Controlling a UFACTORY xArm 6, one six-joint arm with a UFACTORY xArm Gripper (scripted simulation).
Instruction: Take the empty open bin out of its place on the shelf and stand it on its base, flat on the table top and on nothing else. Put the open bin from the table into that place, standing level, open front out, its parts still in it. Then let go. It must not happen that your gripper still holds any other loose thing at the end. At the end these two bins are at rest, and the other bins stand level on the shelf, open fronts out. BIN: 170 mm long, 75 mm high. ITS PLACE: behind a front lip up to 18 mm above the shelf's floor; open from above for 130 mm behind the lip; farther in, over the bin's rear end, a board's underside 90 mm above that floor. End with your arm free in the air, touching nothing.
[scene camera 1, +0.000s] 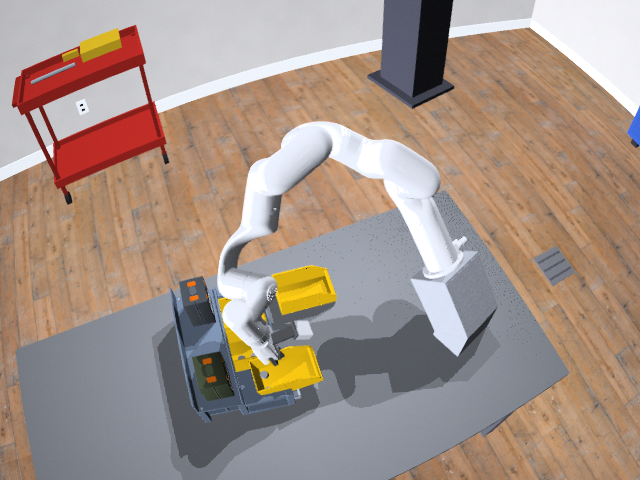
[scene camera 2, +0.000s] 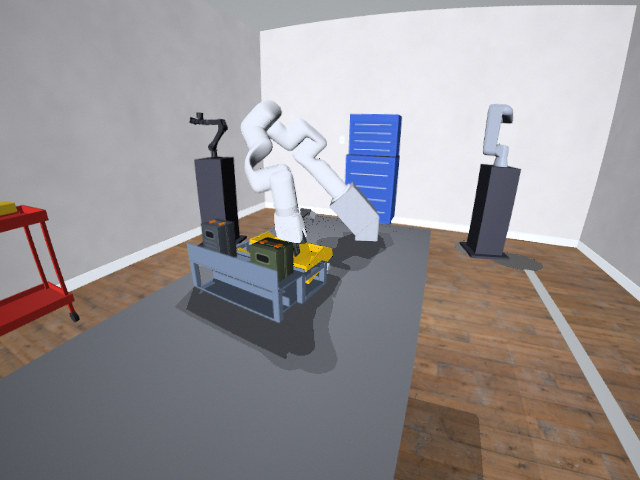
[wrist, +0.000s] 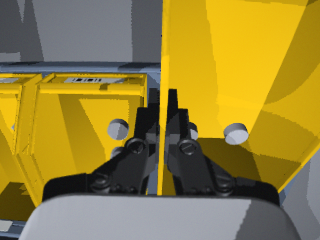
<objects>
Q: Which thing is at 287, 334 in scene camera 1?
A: My gripper.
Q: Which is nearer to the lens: the olive box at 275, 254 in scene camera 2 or the dark grey box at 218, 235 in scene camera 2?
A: The olive box.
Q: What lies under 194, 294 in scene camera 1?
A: A dark grey box.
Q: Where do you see an olive box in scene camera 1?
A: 213, 380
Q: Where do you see my gripper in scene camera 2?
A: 295, 254
</objects>
